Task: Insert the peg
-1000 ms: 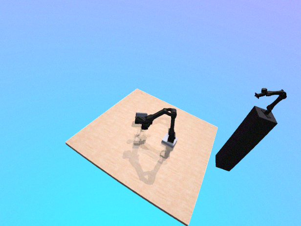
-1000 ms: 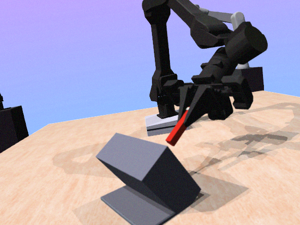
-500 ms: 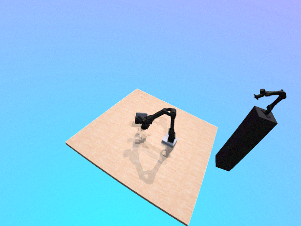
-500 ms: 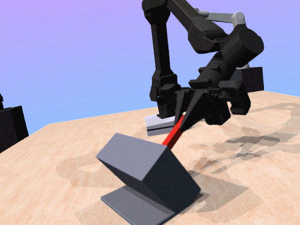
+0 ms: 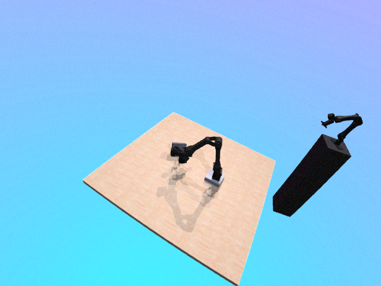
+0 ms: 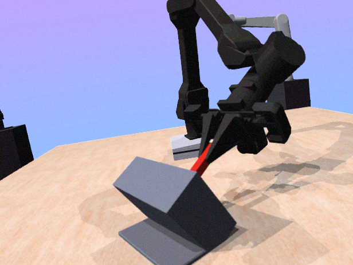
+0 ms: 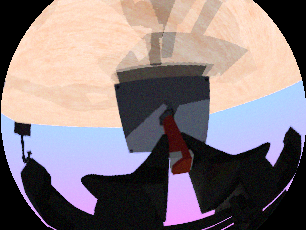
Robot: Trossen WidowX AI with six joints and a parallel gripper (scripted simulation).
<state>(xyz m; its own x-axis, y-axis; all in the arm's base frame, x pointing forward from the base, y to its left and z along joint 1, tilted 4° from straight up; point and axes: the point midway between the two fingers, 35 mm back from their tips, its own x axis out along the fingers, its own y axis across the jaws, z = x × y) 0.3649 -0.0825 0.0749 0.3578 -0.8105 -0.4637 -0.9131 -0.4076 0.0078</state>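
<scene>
Now: the grey sloped panel 60 mm to the right of my gripper tip, 40 mm below it and 30 mm ahead of it. From my gripper tip the other things lie so: red peg (10 mm to the left, 10 mm behind, 10 mm above).
</scene>
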